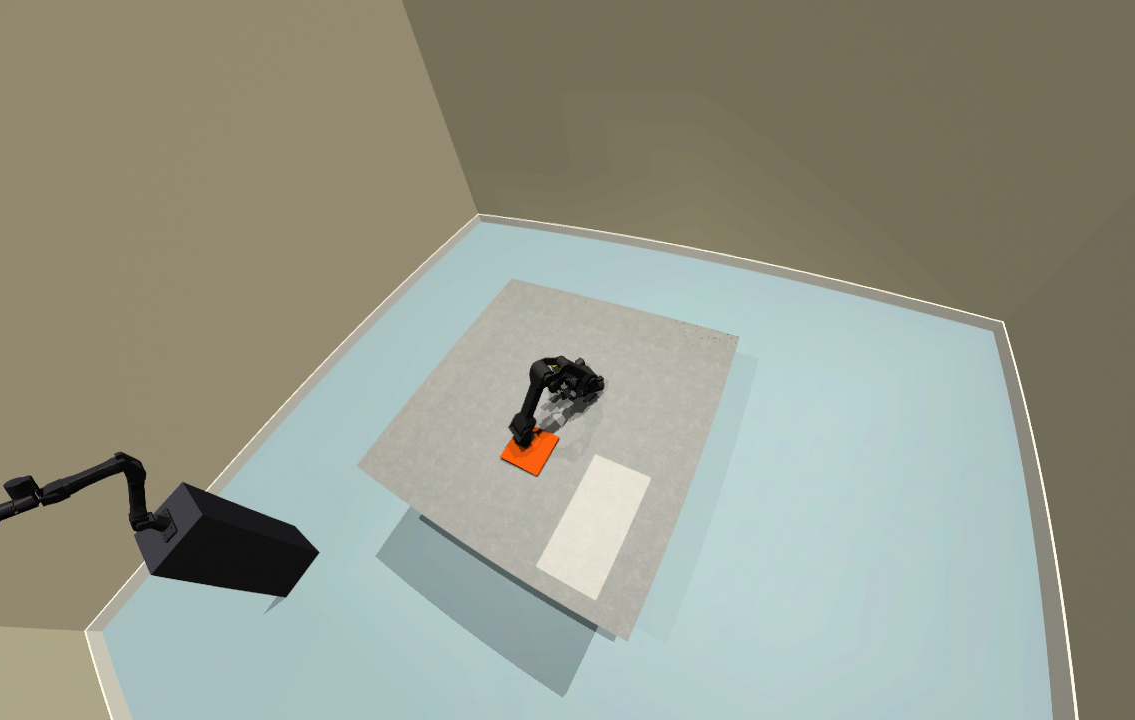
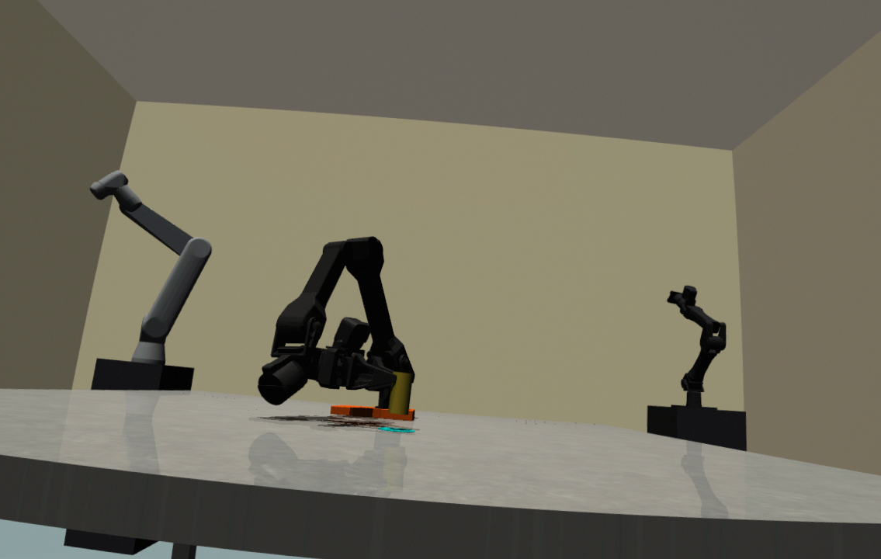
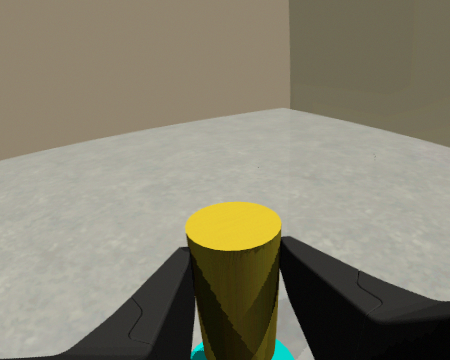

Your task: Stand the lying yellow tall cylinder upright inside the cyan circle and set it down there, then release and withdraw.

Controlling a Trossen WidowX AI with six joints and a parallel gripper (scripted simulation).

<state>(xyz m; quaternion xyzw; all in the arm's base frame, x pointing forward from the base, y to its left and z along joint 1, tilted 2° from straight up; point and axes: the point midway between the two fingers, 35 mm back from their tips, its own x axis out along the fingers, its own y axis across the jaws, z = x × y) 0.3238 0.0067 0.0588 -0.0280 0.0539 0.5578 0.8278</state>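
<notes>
Right now my gripper tip is 80 mm above the cyan circle. From my gripper tip the other things lie so: yellow tall cylinder (20 mm below).
</notes>
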